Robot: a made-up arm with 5 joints.
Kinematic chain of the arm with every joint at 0, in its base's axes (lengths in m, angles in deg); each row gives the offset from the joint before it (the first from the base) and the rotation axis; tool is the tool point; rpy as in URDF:
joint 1: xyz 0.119 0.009 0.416 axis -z
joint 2: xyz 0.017 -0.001 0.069 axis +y
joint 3: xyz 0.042 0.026 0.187 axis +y
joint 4: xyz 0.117 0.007 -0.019 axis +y
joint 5: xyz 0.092 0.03 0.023 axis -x
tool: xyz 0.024 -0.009 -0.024 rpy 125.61 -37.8 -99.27
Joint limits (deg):
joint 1: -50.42..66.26
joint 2: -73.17..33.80
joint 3: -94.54..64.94
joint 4: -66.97..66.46
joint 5: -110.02..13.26
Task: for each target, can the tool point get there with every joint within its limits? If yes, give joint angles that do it. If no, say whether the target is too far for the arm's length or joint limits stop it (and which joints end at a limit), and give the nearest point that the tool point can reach.
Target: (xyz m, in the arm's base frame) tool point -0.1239 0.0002 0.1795
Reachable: no: joint limits stop it (at a limit: joint 1, joint 2, joint 3, joint 5) | nearest point 0.0782 0.0972 0.4149 | short by 0.325 m
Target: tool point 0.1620 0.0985 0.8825
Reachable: yes | joints -5.64 -21.68 -38.55 -29.06 -83.51
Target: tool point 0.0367 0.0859 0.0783
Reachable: no: joint limits stop it (at a limit: joint 1, joint 2, joint 5) | nearest point 0.1106 0.1363 0.3889 | short by 0.323 m
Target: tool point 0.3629 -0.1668 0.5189
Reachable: yes | joints 52.30 12.87 19.30 5.43 -86.99
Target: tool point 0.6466 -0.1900 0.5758
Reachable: no: too far | nearest point 0.4943 -0.1325 0.5924 | short by 0.164 m
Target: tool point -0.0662 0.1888 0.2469
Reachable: no: joint limits stop it (at a limit: joint 1, joint 2, joint 3, joint 5) | nearest point 0.1005 0.1242 0.3939 | short by 0.231 m
